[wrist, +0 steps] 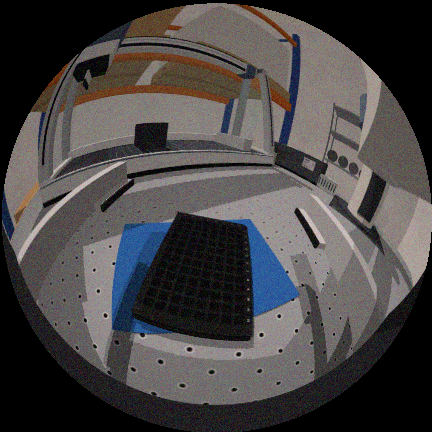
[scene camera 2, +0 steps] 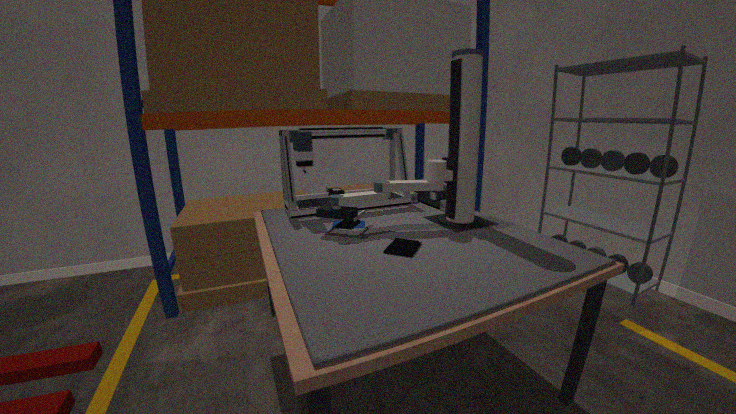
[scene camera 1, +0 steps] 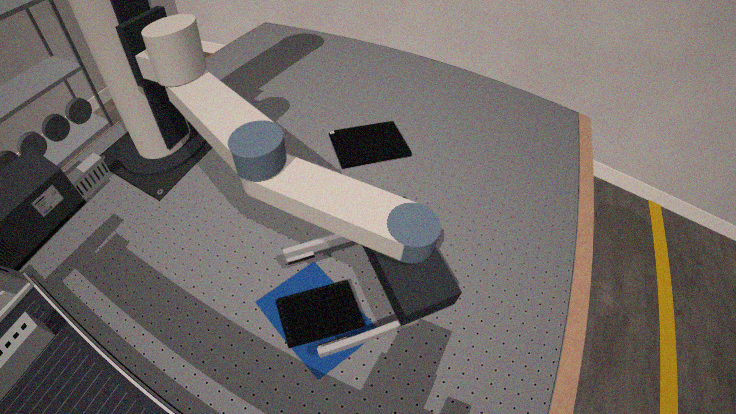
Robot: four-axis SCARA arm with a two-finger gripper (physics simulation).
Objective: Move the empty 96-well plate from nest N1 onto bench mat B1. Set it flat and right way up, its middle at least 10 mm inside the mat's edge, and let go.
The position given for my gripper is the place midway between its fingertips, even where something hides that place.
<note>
In view: my gripper (scene camera 1: 299, 301), a black 96-well plate (scene camera 1: 312, 315), a blue bench mat B1 (scene camera 1: 311, 277) and a nest N1 (scene camera 1: 371, 143).
The black 96-well plate is seen too in the wrist view (wrist: 199, 281). The blue bench mat B1 is seen too in the wrist view (wrist: 139, 242).
</note>
